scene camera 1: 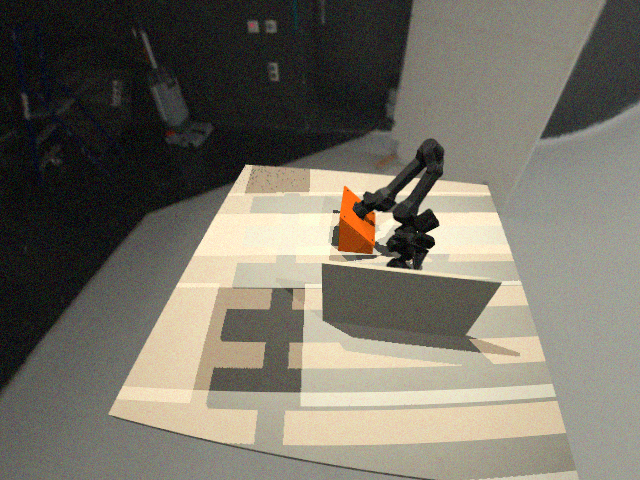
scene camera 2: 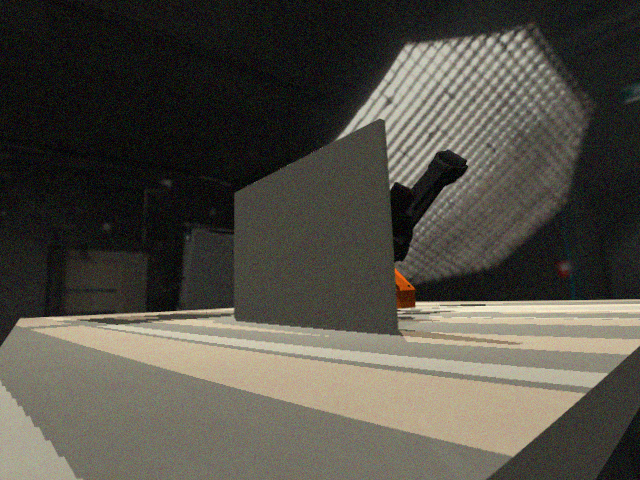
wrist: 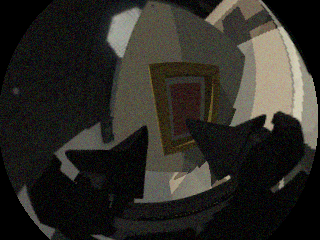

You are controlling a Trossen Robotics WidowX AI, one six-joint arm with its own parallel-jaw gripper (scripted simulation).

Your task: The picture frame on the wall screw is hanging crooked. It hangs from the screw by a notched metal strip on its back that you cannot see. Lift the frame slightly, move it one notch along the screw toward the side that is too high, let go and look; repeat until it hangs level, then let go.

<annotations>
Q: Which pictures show my gripper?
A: Scene camera 1 and the wrist view only.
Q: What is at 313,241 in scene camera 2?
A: A wall panel.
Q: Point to a wall panel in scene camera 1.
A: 430,302
</annotations>
